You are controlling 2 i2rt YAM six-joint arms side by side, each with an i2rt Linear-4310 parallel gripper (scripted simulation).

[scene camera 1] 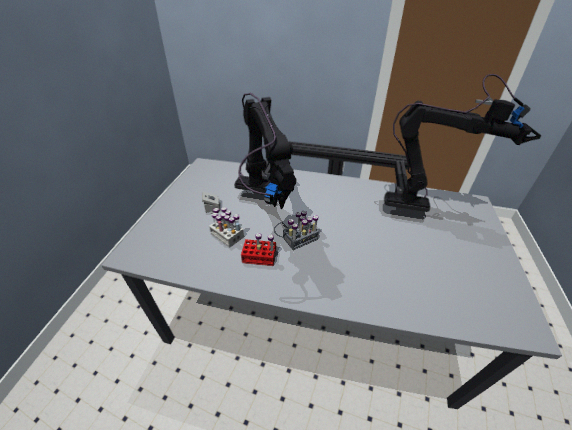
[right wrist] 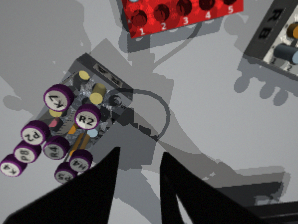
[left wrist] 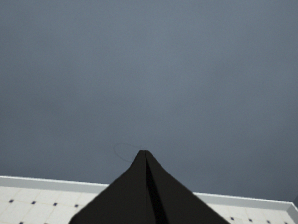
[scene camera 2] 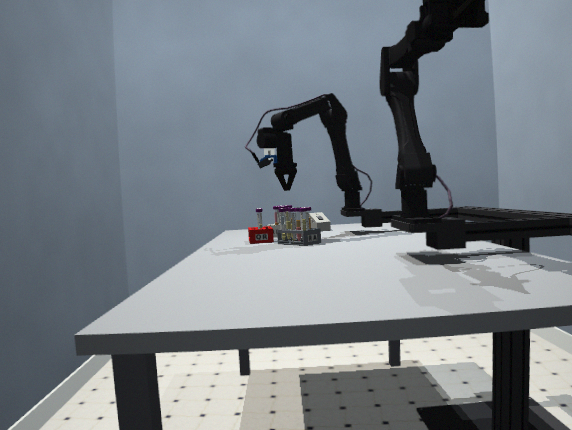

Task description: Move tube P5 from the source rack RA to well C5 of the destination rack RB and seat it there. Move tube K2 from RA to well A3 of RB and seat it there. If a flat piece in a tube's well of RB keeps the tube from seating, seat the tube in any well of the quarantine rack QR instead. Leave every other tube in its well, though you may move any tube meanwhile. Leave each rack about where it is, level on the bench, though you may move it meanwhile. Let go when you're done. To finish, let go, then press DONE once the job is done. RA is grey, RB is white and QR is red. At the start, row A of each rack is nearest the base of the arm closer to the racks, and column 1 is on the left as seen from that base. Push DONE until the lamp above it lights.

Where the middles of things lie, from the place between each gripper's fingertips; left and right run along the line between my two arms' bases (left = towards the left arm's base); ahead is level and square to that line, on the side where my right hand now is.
I see the grey rack RA (right wrist: 119,95) 17 cm below my right hand (scene camera 2: 287,190), 9 cm to the left of it and 3 cm behind it.
The grey rack RA lies 23 cm ahead of my left hand, 88 cm to the right of it and 46 cm below it.
